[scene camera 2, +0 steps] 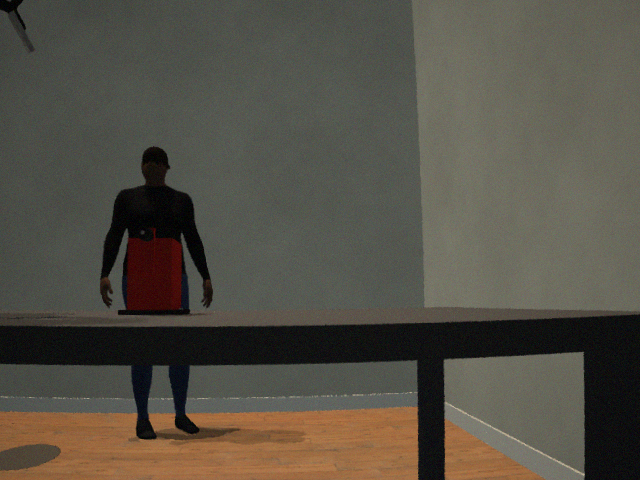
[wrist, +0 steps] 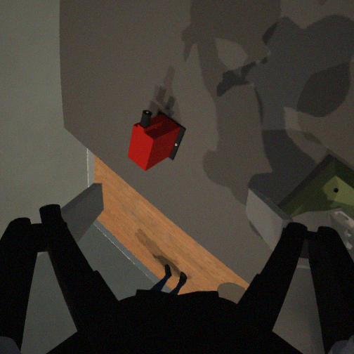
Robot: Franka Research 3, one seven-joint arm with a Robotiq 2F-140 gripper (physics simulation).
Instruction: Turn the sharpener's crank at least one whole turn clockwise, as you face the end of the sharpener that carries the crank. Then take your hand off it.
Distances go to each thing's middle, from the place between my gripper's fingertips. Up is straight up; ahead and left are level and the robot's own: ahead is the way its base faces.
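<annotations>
There is the red sharpener [scene camera 2: 148, 293], and my hand is a good way to the right of it, well short of it, and far above it.
</annotations>
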